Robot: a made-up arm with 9 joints. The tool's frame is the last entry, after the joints. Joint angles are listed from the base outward. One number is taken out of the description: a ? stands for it. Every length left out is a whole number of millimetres.
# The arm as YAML. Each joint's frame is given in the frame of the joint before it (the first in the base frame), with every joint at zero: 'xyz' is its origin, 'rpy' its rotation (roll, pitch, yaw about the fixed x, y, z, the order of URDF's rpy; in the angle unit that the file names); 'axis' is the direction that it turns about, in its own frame. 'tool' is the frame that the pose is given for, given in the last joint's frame.
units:
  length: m
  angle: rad
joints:
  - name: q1
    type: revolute
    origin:
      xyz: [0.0, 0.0, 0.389]
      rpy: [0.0, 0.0, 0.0]
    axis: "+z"
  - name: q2
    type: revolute
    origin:
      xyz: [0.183, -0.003, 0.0]
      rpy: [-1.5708, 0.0, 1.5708]
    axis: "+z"
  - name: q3
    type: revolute
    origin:
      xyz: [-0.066, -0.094, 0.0]
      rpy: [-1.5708, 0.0, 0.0]
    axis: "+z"
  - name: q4
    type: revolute
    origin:
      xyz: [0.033, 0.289, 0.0]
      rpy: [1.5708, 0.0, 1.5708]
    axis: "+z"
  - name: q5
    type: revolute
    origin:
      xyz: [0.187, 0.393, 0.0]
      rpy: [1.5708, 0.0, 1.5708]
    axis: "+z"
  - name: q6
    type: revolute
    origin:
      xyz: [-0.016, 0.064, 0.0]
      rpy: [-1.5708, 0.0, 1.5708]
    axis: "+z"
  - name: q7
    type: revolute
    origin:
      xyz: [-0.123, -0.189, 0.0]
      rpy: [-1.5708, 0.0, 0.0]
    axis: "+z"
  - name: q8
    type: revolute
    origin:
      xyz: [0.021, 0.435, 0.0]
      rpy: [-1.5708, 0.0, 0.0]
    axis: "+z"
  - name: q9
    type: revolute
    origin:
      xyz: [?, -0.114, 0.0]
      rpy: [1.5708, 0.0, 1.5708]
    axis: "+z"
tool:
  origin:
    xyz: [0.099, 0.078, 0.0]
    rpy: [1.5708, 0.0, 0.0]
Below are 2 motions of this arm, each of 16 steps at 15 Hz.
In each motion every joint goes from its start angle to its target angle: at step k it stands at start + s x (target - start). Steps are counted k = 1, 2, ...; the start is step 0. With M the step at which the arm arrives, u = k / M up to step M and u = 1 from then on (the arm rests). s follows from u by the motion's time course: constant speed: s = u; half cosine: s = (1 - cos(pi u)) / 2; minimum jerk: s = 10 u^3 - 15 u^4 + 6 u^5.
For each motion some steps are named. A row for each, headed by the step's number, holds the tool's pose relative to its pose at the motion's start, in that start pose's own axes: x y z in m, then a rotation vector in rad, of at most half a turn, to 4 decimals.
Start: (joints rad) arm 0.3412 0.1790 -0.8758 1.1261 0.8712 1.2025 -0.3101 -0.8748 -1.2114
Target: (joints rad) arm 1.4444 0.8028 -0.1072 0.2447 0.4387 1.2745 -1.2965 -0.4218 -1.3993
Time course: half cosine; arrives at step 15
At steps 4, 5, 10, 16:
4: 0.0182 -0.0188 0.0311 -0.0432 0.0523 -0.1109
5: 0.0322 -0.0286 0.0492 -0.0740 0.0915 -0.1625
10: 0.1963 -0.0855 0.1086 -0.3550 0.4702 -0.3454
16: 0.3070 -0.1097 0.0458 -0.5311 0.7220 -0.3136

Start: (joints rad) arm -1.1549 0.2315 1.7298 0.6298 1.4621 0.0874 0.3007 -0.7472 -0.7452
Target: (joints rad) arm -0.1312 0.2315 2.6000 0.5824 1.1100 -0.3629 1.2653 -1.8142 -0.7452
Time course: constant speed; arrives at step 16
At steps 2, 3, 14, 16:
2: -0.0618 -0.0163 0.0365 0.0147 0.1410 0.1154
3: -0.0918 -0.0228 0.0582 0.0281 0.2164 0.1684
14: -0.3491 -0.0292 0.4388 0.4363 1.1810 0.4570
16: -0.3710 -0.0179 0.5327 0.5564 1.3644 0.4321

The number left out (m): -0.159
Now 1 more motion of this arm.
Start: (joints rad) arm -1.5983 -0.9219 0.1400 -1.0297 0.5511 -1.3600 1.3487 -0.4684 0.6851
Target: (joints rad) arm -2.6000 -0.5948 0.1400 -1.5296 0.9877 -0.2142 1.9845 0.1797 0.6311
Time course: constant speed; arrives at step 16
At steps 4, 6, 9, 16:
4: -0.0274 -0.2405 0.3923 0.0843 -0.4802 -0.2502
6: -0.1151 -0.3930 0.5601 0.1591 -0.7231 -0.4142
9: -0.3330 -0.6417 0.7358 0.3084 -1.0834 -0.6989
16: -1.0688 -1.1163 0.6588 0.7802 -1.8932 -1.4844

